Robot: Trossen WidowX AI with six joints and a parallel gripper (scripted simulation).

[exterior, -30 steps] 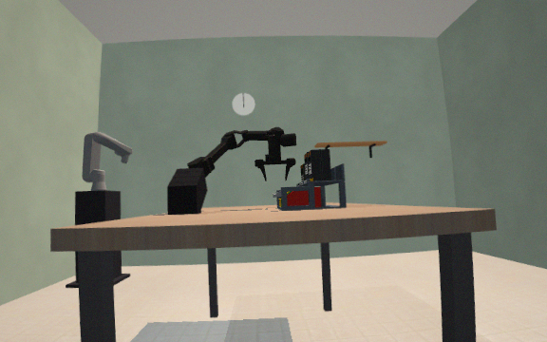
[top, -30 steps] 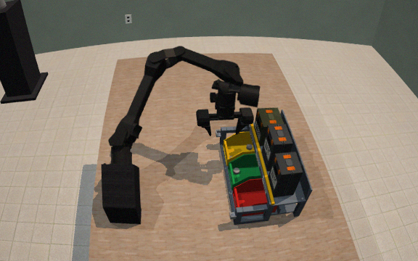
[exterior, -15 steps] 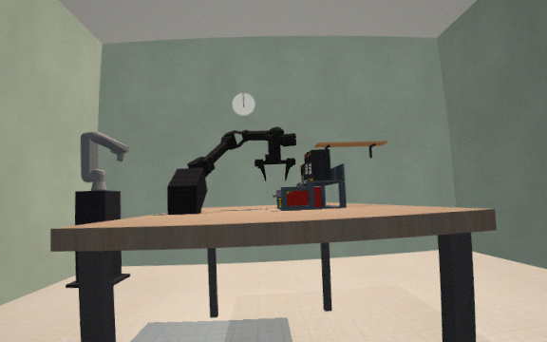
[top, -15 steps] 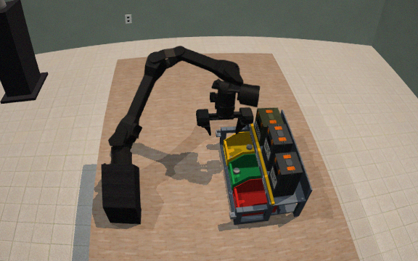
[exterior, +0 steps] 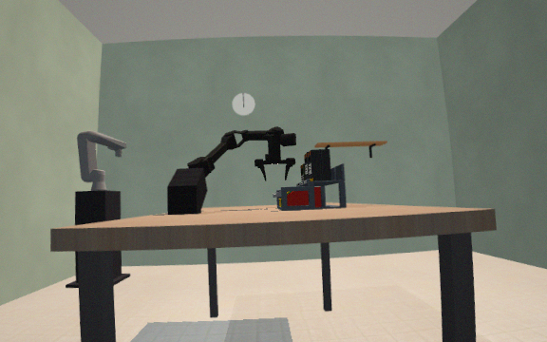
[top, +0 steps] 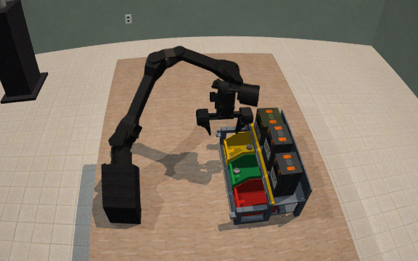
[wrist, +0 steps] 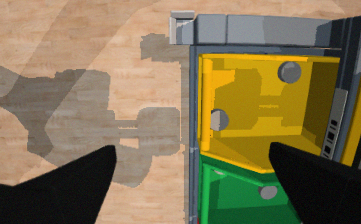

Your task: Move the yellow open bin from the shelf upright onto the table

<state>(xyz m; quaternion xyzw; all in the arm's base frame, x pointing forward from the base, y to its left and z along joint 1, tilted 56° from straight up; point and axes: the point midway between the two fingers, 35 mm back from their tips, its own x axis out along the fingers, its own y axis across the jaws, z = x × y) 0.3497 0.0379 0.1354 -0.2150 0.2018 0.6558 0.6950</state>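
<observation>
The yellow bin is 8 cm ahead of my hand and 12 cm below it. Also, from my hand: red bin: 9 cm ahead, 22 cm to the right, 12 cm below; yellow rail: 12 cm ahead, 11 cm to the right, 5 cm below; green bin: 9 cm ahead, 11 cm to the right, 12 cm below.
</observation>
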